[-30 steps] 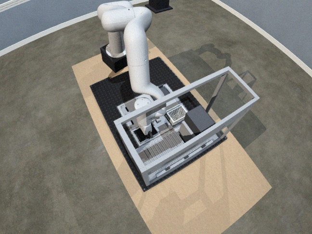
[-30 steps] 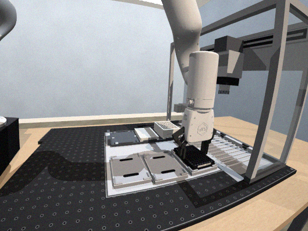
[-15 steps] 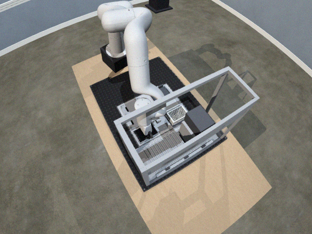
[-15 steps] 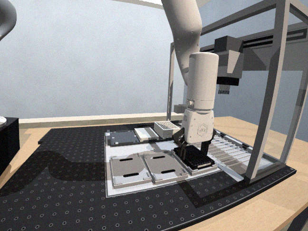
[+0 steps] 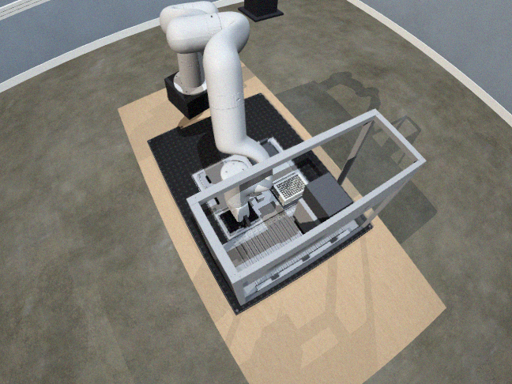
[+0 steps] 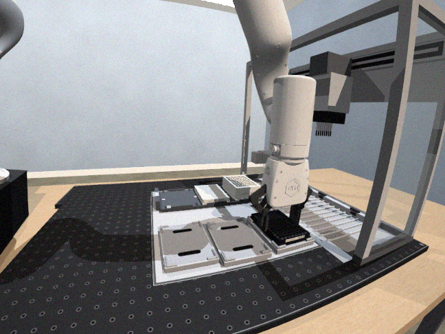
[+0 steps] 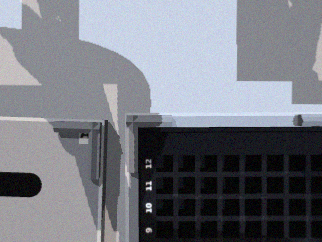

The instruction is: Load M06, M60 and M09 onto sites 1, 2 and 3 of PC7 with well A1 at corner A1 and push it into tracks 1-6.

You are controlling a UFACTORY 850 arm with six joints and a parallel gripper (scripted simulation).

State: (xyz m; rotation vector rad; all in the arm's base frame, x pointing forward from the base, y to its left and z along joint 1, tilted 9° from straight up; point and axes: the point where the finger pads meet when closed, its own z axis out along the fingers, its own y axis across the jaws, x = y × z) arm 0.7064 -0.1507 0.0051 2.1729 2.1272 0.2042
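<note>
The black 96-well plate M06 is 10 mm below my hand. The rest, counted from my hand: nest S1 (220 mm behind, 20 mm to the left, 20 mm below); then white 96-well plate (10 mm ahead, 240 mm to the left); then nest S2 (110 mm behind, 20 mm below).
</note>
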